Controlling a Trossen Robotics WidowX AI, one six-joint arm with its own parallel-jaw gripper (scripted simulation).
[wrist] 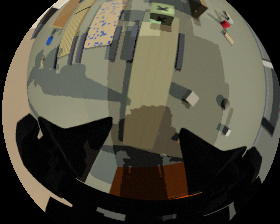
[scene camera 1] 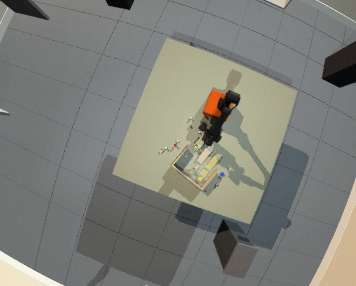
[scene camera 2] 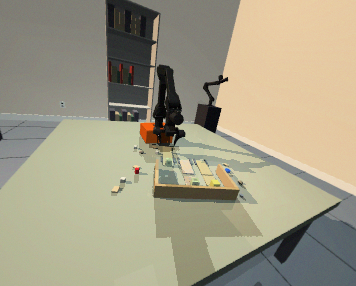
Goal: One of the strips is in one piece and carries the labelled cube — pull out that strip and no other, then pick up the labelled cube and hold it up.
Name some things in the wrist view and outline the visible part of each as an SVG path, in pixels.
The gripper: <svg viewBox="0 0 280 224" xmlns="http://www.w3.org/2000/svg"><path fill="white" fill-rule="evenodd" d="M16 123L17 151L27 171L42 186L72 204L72 207L66 206L65 203L50 196L45 213L57 224L226 224L230 221L227 204L234 202L234 218L251 201L261 186L260 177L256 176L260 172L262 156L255 146L247 151L246 146L220 151L220 148L211 146L189 129L181 128L179 141L184 157L182 159L189 197L164 201L141 201L119 197L82 183L89 176L91 166L110 134L114 118L106 117L99 121L95 119L80 126L61 128L42 116L35 119L31 113L27 113L27 116ZM176 214L175 219L151 223L151 217ZM96 209L99 207L110 212L126 214L125 221L106 217Z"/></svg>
A tan strip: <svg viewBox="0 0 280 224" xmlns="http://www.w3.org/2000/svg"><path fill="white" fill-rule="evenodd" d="M145 12L139 37L137 37L134 63L131 66L122 142L130 144L130 146L152 149L157 131L159 131L167 97L169 97L167 92L169 92L172 71L174 71L180 19L175 17L172 19L171 26L164 26L164 24L150 23L150 12Z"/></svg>
